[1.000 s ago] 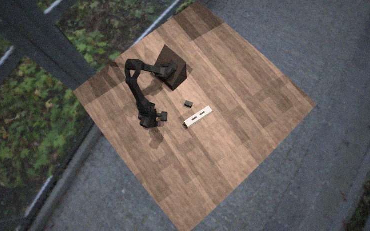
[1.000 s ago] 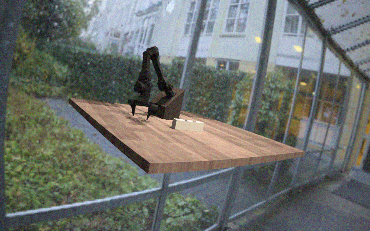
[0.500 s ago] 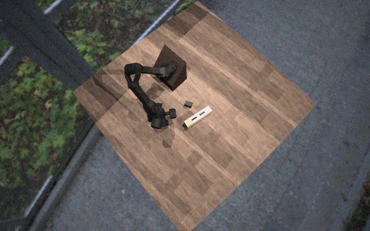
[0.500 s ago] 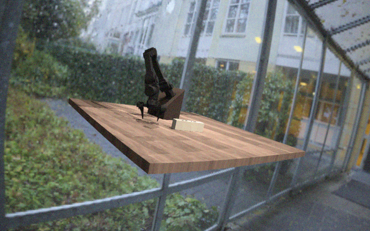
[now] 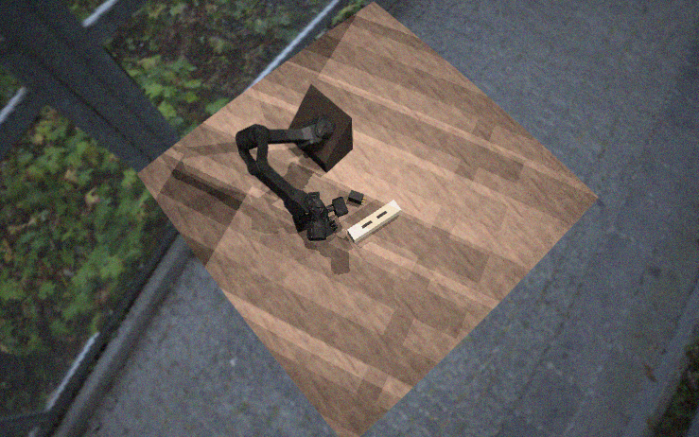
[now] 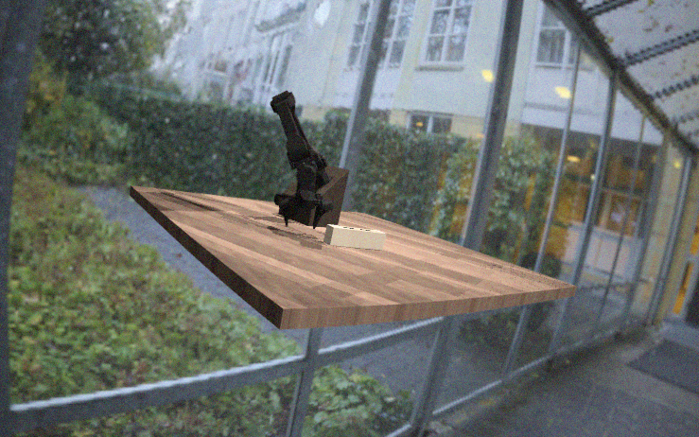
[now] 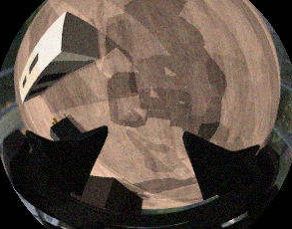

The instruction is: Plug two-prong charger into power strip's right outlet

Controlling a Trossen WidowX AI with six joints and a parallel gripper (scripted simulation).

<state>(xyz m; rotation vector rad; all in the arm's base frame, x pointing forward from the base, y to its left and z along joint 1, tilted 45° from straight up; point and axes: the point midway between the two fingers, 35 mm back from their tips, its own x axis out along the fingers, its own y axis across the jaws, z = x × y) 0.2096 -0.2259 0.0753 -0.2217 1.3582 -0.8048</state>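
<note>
My gripper tip is 150 mm to the right of the two-prong charger and 40 mm short of it.
</note>
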